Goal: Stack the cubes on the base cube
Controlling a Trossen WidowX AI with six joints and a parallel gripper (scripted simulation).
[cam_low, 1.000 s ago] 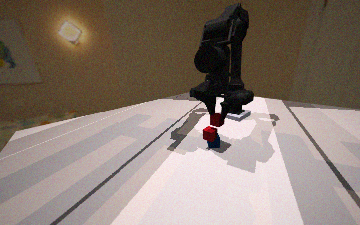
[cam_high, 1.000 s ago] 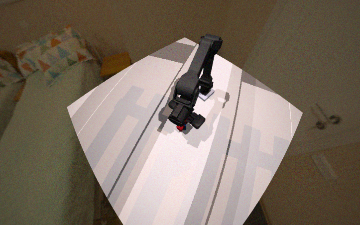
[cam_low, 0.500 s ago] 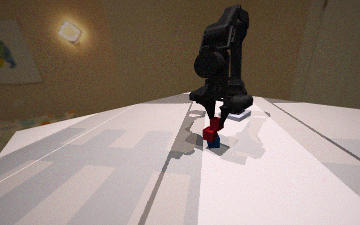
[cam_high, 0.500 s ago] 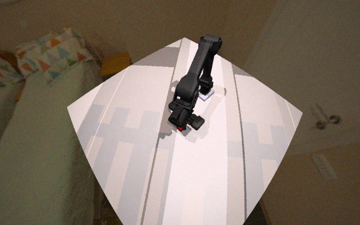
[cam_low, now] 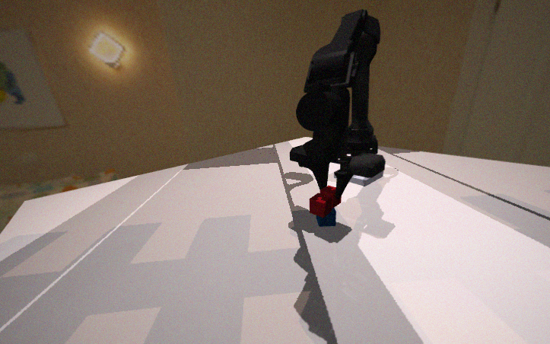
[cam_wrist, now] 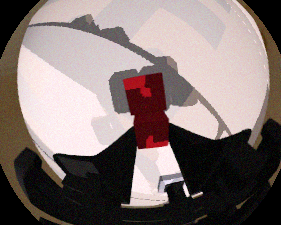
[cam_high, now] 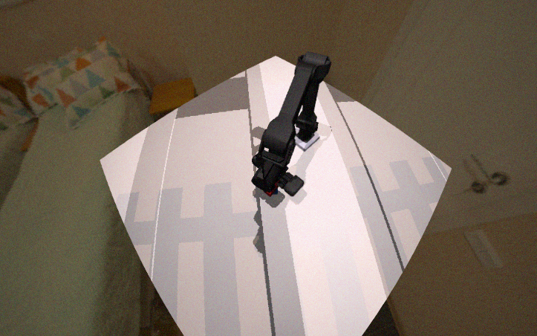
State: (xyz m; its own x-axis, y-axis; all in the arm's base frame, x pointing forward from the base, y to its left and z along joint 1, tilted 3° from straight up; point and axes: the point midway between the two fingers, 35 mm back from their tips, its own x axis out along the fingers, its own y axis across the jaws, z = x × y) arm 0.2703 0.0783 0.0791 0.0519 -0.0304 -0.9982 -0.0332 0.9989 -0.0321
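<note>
My gripper tip is 20 mm short of the blue base cube and 40 mm above it.
</note>
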